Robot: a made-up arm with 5 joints.
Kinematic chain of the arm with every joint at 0, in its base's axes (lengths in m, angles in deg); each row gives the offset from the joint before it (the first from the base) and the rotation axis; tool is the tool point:
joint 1: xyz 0 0 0.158 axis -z
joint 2: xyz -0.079 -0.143 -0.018 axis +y
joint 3: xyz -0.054 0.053 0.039 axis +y
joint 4: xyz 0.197 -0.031 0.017 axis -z
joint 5: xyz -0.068 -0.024 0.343 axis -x
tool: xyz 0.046 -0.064 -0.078
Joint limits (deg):
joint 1: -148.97..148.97
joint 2: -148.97..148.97
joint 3: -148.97..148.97
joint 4: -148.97..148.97
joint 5: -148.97..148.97
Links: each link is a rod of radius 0.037 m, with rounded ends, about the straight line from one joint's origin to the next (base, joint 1, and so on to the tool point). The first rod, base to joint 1, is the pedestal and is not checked.
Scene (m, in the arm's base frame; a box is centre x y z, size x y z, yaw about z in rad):
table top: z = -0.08
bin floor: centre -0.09 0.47 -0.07 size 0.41 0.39 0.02 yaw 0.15
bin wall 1: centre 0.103 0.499 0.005 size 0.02 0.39 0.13 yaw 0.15
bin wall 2: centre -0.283 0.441 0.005 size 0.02 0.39 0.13 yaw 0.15
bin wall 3: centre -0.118 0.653 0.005 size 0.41 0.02 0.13 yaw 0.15
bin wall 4: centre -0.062 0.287 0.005 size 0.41 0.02 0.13 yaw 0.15
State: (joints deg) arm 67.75 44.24 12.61 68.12 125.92
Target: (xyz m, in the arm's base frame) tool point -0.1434 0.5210 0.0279
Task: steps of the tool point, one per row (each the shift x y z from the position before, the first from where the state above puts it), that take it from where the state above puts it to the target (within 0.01 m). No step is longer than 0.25 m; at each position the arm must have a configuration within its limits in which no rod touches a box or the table.
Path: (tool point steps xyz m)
1: -0.0621 0.1153 0.1786
2: -0.0686 0.1820 0.1054
3: -0.0564 0.2113 0.0128
4: -0.0318 0.1979 -0.0785
5: -0.0039 0.1461 -0.1497
6: 0.0186 0.0699 -0.1881
7: 0.0306 -0.0133 -0.1889

